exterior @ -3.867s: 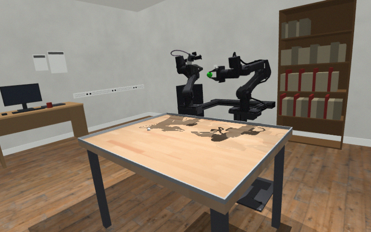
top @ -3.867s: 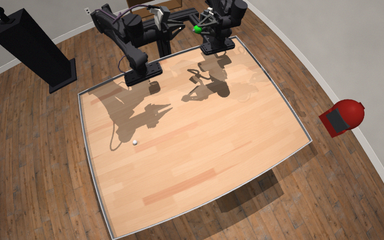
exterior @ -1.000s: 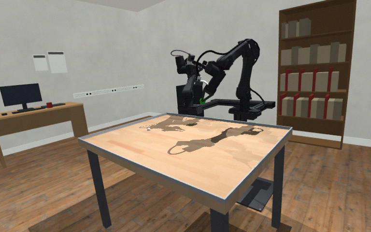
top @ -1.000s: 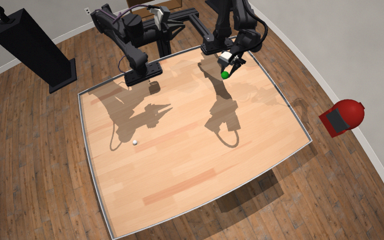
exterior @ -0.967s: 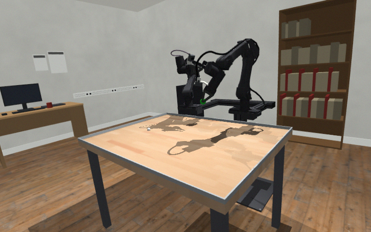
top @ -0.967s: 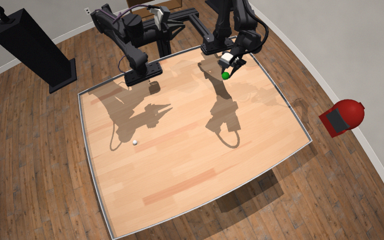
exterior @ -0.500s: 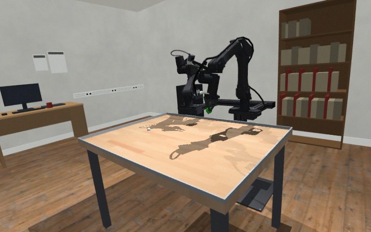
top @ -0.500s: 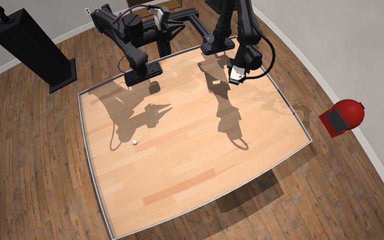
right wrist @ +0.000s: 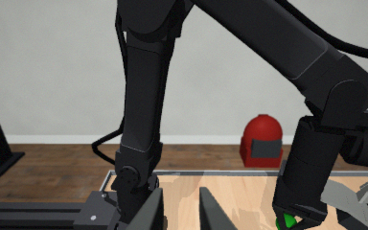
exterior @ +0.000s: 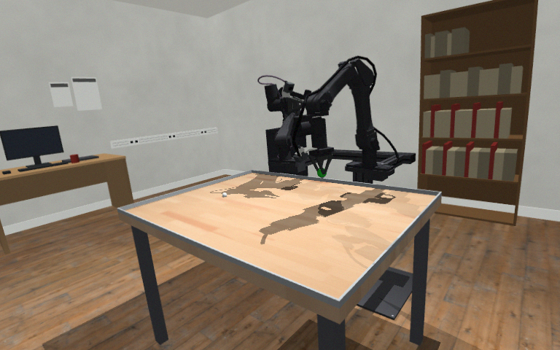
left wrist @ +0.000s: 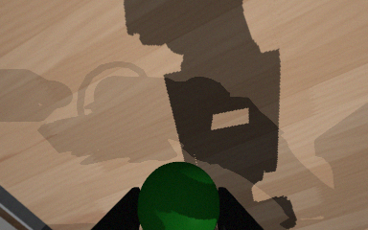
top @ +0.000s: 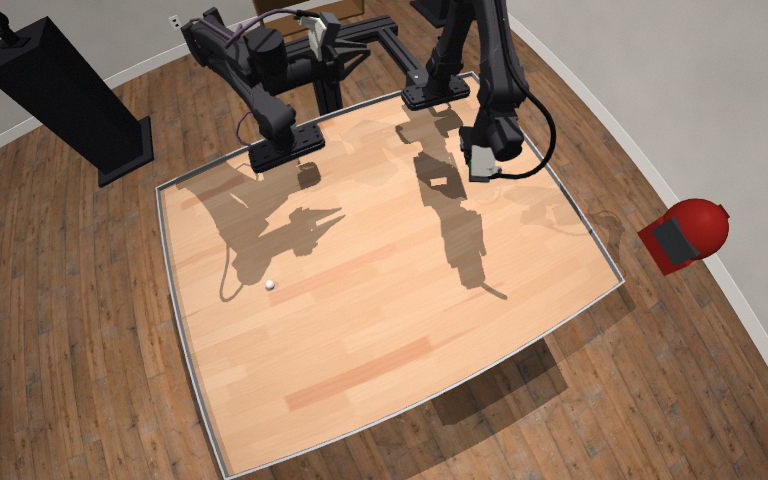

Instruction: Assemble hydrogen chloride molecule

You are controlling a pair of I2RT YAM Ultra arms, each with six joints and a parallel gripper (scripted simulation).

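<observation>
Now: the white ball 43 cm below my right hand, 39 cm to the right of it and 19 cm ahead of it. Round my right hand: grey peg 28 cm below, 20 cm to the left, 19 cm ahead; green ball 26 cm below, 19 cm to the left, 19 cm ahead.
</observation>
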